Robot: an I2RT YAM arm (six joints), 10 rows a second.
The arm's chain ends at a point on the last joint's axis. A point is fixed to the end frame.
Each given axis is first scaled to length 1.
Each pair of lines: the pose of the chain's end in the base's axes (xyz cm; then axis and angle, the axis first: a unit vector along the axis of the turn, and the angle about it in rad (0 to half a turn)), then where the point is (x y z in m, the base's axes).
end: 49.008 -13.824 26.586 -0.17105 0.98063 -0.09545 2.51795
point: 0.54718 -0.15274 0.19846
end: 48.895 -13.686 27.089 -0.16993 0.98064 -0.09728 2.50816
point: 0.54671 -0.15155 0.20410
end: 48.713 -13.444 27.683 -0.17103 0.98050 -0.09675 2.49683
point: 0.54566 -0.14878 0.21063
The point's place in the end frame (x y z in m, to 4 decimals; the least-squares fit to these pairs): -0.0015 -0.0095 0.0890
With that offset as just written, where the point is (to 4 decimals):
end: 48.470 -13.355 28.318 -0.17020 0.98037 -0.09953 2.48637
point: 0.5439 -0.1482 0.2177
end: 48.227 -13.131 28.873 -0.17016 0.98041 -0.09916 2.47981
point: 0.5419 -0.1458 0.2236
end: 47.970 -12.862 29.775 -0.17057 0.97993 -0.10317 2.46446
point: 0.5404 -0.1434 0.2337
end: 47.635 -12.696 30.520 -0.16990 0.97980 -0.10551 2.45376
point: 0.5378 -0.1420 0.2418
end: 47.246 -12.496 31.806 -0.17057 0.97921 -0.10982 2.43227
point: 0.5353 -0.1402 0.2562
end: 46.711 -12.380 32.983 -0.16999 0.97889 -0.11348 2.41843
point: 0.5309 -0.1393 0.2689
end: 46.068 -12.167 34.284 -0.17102 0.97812 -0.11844 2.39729
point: 0.5258 -0.1375 0.2835
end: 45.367 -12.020 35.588 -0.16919 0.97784 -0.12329 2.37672
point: 0.5200 -0.1365 0.2980
